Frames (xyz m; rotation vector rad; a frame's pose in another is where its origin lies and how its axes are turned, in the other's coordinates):
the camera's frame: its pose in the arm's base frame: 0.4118 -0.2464 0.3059 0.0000 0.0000 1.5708
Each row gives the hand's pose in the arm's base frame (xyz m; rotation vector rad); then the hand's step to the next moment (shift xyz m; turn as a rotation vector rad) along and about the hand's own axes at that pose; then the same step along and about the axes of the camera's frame.
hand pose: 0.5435 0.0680 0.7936 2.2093 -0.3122 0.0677
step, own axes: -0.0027 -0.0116 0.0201 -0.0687 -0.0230 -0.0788
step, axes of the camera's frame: -0.0085 0.0010 -0.0217 0.0892 0.0559 0.0196
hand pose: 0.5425 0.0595 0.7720 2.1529 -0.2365 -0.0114
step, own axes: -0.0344 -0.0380 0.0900 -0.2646 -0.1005 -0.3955
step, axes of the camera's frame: -0.0474 0.0364 -0.0846 0.4256 0.2041 0.1171
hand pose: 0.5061 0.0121 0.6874 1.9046 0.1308 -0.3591
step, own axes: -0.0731 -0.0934 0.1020 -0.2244 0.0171 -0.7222
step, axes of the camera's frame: -0.0555 0.1125 -0.0934 0.6843 0.0749 0.3136
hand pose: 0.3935 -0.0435 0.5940 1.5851 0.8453 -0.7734
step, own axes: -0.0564 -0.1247 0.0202 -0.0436 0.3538 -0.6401
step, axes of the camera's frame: -0.0116 0.1364 -0.0201 0.5843 -0.3029 0.3220
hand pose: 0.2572 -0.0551 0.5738 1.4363 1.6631 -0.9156
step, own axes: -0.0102 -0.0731 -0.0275 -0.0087 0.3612 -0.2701
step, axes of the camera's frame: 0.0109 0.0738 0.0253 0.2759 -0.3371 0.1173
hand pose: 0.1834 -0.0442 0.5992 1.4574 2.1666 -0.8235
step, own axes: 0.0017 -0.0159 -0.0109 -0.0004 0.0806 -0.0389
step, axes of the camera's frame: 0.0039 0.0154 0.0110 0.0484 -0.0747 0.0093
